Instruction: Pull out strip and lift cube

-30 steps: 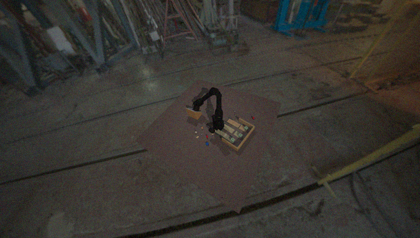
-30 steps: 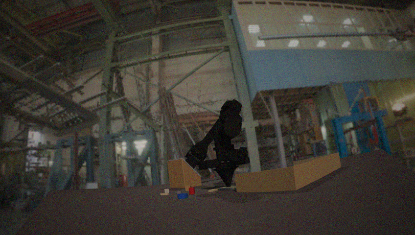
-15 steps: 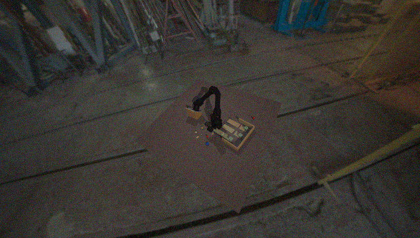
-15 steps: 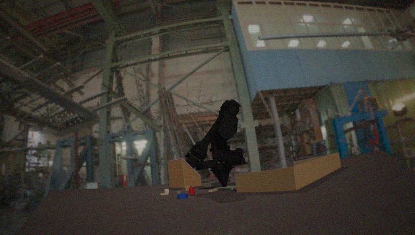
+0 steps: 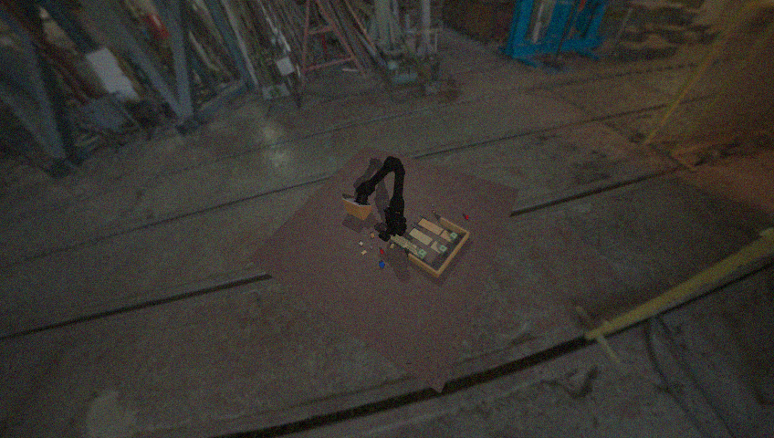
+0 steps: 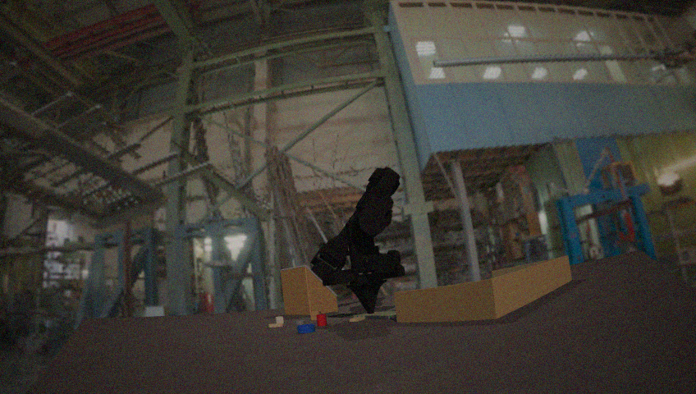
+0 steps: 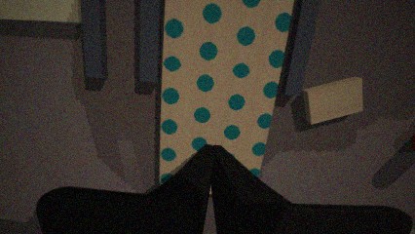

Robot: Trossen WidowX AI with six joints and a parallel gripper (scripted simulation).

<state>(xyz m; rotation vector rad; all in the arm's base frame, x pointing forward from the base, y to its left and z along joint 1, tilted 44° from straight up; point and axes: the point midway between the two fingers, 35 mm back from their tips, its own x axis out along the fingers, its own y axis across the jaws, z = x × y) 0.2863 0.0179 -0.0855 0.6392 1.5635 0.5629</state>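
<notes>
Now: the pale plain strip 13 cm ahead of my gripper tip and 8 cm to the left of it. From my gripper tip the other things lie so: blue piece 19 cm to the right, 6 cm ahead; cream piece 15 cm to the right, 13 cm behind.
</notes>
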